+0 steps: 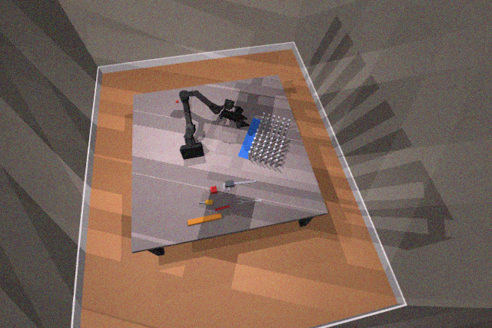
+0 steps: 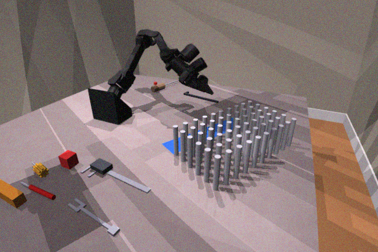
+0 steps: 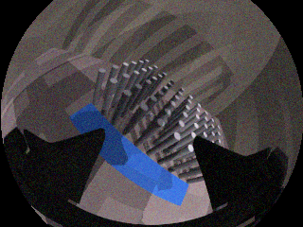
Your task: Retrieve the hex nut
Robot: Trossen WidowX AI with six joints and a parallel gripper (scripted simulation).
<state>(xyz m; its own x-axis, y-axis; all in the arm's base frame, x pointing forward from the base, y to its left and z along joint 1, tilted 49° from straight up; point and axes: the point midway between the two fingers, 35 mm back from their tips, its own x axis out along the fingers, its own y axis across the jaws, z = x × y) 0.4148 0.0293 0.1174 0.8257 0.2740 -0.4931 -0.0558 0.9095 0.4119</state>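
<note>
Right now my gripper tip is 44 cm past the brown-handled tool, 40 cm to the right of it and 14 cm above it. Round my gripper tip: grey hook tool 7 cm behind, 55 cm to the right, 15 cm below; then blue taped strip 2 cm ahead, 4 cm to the right, 16 cm below; then red cube 30 cm behind, 44 cm to the right, 14 cm below.
</note>
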